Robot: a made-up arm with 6 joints. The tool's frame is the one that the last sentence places. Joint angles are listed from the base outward.
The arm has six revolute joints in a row. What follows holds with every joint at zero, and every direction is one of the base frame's. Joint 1 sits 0.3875 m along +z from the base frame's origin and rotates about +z. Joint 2 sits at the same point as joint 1 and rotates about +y. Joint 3 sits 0.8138 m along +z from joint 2 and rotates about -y. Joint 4 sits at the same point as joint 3 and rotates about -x. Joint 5 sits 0.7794 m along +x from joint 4 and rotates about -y. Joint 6 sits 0.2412 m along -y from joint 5 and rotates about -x. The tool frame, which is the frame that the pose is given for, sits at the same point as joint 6; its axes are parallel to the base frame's.
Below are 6 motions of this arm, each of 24 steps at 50 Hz.
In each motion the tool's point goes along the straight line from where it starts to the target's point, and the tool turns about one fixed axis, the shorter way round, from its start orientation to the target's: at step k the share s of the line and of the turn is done. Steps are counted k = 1, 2, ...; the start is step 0. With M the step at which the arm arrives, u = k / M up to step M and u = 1 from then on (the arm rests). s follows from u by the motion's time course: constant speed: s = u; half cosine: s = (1 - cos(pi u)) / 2; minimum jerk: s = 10 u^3 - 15 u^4 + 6 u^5.
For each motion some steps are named. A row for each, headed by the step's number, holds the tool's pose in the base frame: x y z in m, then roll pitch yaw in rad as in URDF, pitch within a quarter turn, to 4 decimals.
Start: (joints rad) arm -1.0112 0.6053 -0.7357 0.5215 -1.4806 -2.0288
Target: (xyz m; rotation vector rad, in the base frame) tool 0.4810 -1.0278 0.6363 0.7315 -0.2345 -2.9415
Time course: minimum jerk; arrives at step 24
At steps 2, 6, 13, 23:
2: 0.2262 -0.7545 0.3268 -0.9889 0.2909 2.6764
6: 0.2514 -0.7815 0.3574 -0.8848 0.3367 2.7195
13: 0.3729 -0.9118 0.5049 -0.3322 0.4817 2.9987
23: 0.4808 -1.0276 0.6361 0.1951 0.4743 -2.9897

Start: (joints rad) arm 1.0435 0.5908 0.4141 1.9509 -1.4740 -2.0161
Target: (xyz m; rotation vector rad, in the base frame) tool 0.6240 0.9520 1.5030 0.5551 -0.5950 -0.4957
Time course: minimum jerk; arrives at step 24
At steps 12, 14, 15, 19, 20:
12: 0.5903 1.0429 1.3249 0.4685 -0.3914 -0.5118
14: 0.6007 1.0150 1.3796 0.5464 -0.3954 -0.5616
15: 0.6055 1.0020 1.4050 0.5828 -0.3961 -0.5848
19: 0.6197 0.9637 1.4800 0.6901 -0.3935 -0.6533
20: 0.6216 0.9585 1.4904 0.7048 -0.3927 -0.6627

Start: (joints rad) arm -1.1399 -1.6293 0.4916 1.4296 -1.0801 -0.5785
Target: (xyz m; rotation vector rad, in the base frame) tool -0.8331 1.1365 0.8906 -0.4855 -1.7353 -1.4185
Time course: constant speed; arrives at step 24
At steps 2, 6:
2: -0.6427 1.2673 0.8804 1.2345 -0.5192 -2.8588
6: -0.6773 1.2435 0.8823 1.2970 -0.5877 -2.8390

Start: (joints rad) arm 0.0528 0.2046 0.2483 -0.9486 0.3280 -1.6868
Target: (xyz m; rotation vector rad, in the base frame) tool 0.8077 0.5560 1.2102 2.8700 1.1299 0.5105
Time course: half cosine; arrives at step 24
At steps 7, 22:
7: 0.9291 0.0363 1.0593 2.7402 -0.2183 -0.0255
22: 0.8103 0.5450 1.2070 2.9984 -0.2950 0.7542

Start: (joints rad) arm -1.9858 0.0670 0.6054 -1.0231 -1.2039 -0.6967
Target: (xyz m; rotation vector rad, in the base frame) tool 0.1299 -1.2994 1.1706 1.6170 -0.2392 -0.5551
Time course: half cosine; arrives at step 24
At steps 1, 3, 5, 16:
1: -0.4468 -0.7107 1.4213 1.5507 0.2355 -1.0229
3: -0.4272 -0.7307 1.4128 1.5528 0.2352 -1.0051
5: -0.3894 -0.7693 1.3963 1.5568 0.2345 -0.9706
16: -0.0149 -1.1516 1.2335 1.5942 0.2210 -0.6299

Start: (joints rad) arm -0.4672 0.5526 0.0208 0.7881 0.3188 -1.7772
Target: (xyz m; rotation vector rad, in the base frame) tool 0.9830 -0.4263 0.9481 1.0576 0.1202 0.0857
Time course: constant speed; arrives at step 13
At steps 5, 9, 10, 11, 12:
5: 0.9824 -0.5860 0.8769 1.0865 0.2031 -0.0924
9: 0.9827 -0.5062 0.9125 1.0788 0.1296 0.0182
10: 0.9828 -0.4862 0.9214 1.0756 0.1114 0.0458
11: 0.9828 -0.4662 0.9303 1.0720 0.0933 0.0734
12: 0.9829 -0.4463 0.9392 1.0678 0.0754 0.1010

